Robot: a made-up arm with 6 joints.
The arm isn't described. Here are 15 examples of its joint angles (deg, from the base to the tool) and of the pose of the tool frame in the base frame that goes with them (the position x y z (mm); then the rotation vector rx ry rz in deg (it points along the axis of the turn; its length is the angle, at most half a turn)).
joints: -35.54 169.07 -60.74 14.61 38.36 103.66
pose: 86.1 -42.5 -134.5 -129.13 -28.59 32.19
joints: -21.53 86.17 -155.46 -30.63 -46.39 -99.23
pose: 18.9 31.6 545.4 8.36 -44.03 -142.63
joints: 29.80 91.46 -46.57 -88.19 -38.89 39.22
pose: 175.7 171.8 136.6 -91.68 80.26 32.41
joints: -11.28 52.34 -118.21 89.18 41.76 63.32
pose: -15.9 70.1 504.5 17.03 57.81 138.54
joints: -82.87 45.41 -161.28 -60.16 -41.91 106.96
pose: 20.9 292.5 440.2 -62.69 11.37 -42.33
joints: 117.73 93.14 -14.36 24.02 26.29 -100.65
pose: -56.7 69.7 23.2 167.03 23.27 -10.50
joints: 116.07 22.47 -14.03 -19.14 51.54 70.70
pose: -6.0 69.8 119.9 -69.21 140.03 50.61
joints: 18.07 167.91 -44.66 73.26 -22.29 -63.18
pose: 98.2 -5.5 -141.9 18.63 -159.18 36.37
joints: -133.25 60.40 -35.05 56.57 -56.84 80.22
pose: -163.4 -73.3 251.3 30.83 -71.37 -38.36
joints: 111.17 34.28 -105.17 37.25 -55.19 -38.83
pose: 105.6 -137.3 470.2 49.69 12.06 99.32
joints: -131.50 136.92 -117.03 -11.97 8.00 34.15
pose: -284.7 -317.5 137.2 122.91 27.37 -69.35
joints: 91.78 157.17 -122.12 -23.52 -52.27 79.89
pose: -44.7 437.7 99.6 -44.55 89.84 139.34
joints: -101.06 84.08 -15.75 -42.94 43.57 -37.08
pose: -62.2 -77.1 50.9 -36.55 -146.87 -8.21
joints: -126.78 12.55 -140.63 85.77 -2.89 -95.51
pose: 226.0 310.5 351.3 -44.80 -31.50 -127.42
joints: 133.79 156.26 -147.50 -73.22 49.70 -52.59
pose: -244.9 359.4 124.5 -101.49 -36.03 -34.71
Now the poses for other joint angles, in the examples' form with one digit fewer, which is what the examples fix.
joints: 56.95 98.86 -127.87 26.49 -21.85 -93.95
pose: 151 202 471 -28.1 24.7 -14.8
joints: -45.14 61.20 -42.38 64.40 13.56 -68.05
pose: 153 -124 216 30.7 106.0 -21.7
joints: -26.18 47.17 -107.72 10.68 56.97 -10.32
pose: 45 -5 436 8.0 81.1 -19.0
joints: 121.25 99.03 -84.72 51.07 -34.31 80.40
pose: -129 296 288 -30.6 -89.7 -108.3
